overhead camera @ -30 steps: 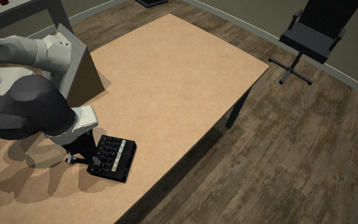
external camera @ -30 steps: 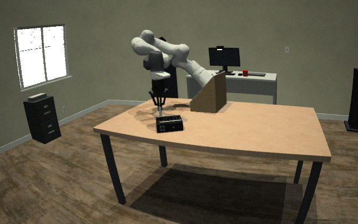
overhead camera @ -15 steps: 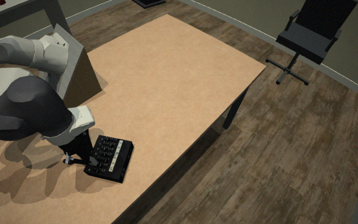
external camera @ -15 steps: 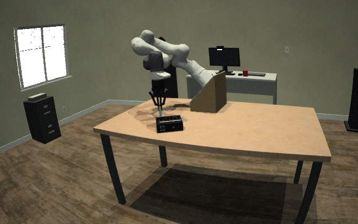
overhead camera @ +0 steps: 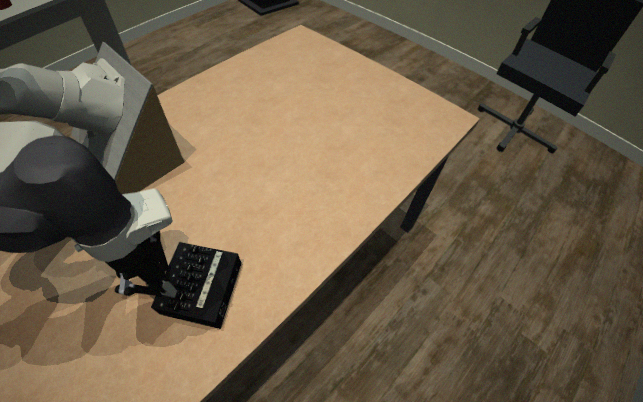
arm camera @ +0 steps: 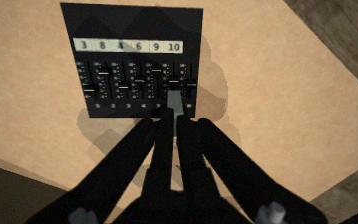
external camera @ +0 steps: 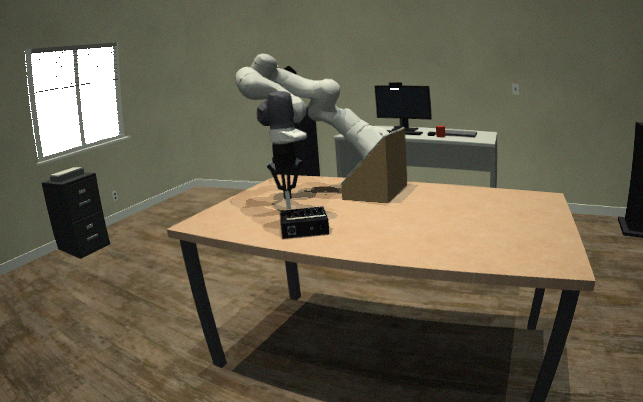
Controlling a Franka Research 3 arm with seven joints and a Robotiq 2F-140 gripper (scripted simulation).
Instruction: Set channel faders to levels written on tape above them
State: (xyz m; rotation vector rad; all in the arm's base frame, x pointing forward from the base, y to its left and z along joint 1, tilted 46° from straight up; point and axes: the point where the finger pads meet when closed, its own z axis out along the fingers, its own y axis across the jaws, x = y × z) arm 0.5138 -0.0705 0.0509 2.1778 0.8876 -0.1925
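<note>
Now: hand 4 cm above the master fader and 3 cm short of it.
</note>
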